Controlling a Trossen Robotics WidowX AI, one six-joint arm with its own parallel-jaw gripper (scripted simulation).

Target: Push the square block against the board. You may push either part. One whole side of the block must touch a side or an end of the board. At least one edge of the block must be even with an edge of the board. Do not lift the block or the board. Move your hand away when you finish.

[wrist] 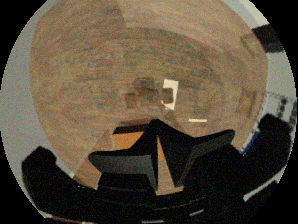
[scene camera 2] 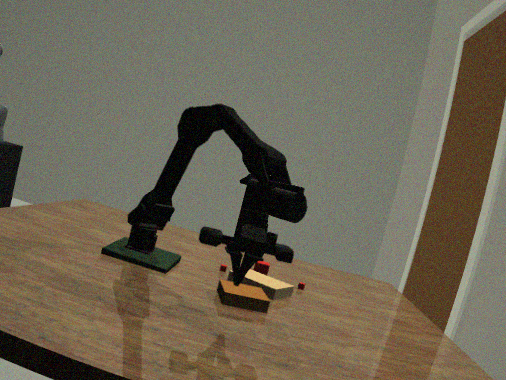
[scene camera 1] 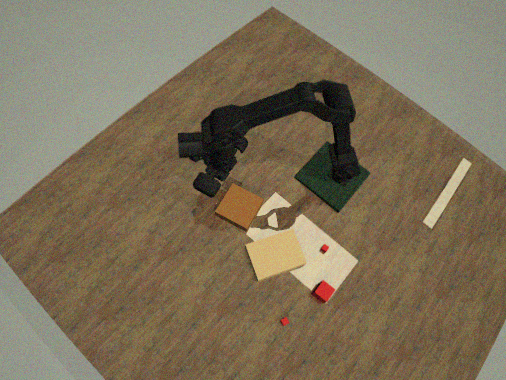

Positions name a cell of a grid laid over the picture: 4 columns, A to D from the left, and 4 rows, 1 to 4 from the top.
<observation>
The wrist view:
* my gripper: C3
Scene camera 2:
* my gripper: B4
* tan board: C4
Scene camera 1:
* my gripper: B2
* orange square block: B3
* tan board: C3
</observation>
